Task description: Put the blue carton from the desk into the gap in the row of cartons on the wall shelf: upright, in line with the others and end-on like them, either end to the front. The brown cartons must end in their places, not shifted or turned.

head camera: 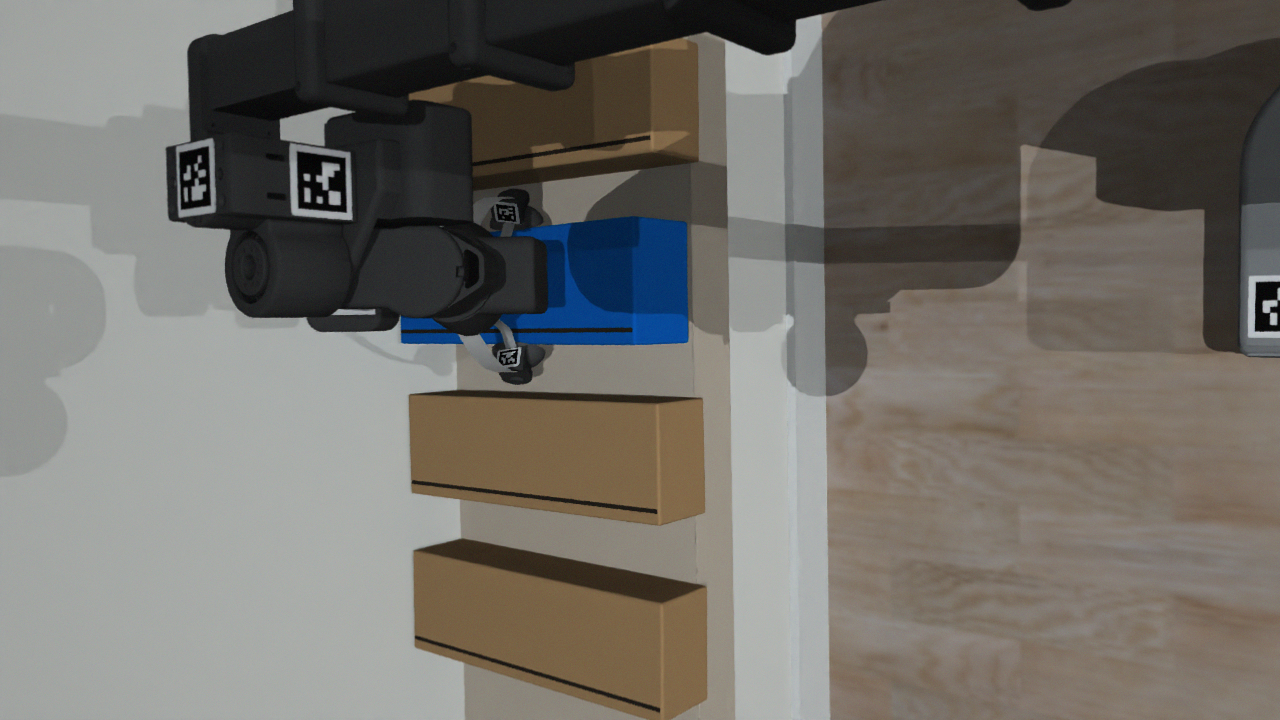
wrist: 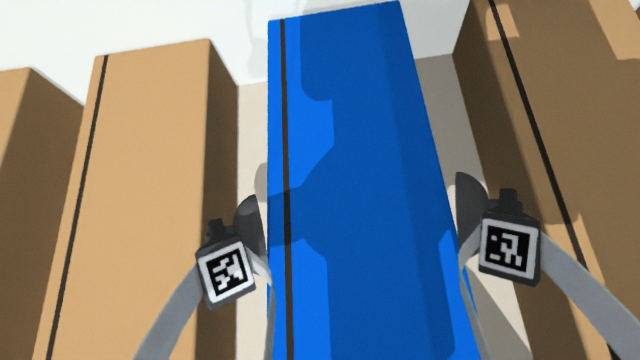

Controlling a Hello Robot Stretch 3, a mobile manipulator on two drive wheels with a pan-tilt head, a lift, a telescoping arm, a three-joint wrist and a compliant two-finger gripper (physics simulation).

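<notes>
The blue carton [head camera: 599,277] [wrist: 350,165] is upright and end-on in the gap of the row, with a brown carton [head camera: 537,452] [wrist: 150,165] on one side and another brown carton [head camera: 617,107] [wrist: 565,115] on the other. A narrow gap separates it from both. In the head view its front end shows a little farther back than the brown ends. Whether it rests on the shelf or hangs slightly above is unclear. My gripper [head camera: 515,286] [wrist: 356,211] is shut on the blue carton, one finger along each side, the fingertips down in the gaps.
A further brown carton [head camera: 537,617] [wrist: 30,200] stands at the row's end. The shelf board [head camera: 714,447] runs under the row. The arm [head camera: 537,44] crosses above the uppermost brown carton in the head view. Wooden floor [head camera: 1029,537] lies to the right.
</notes>
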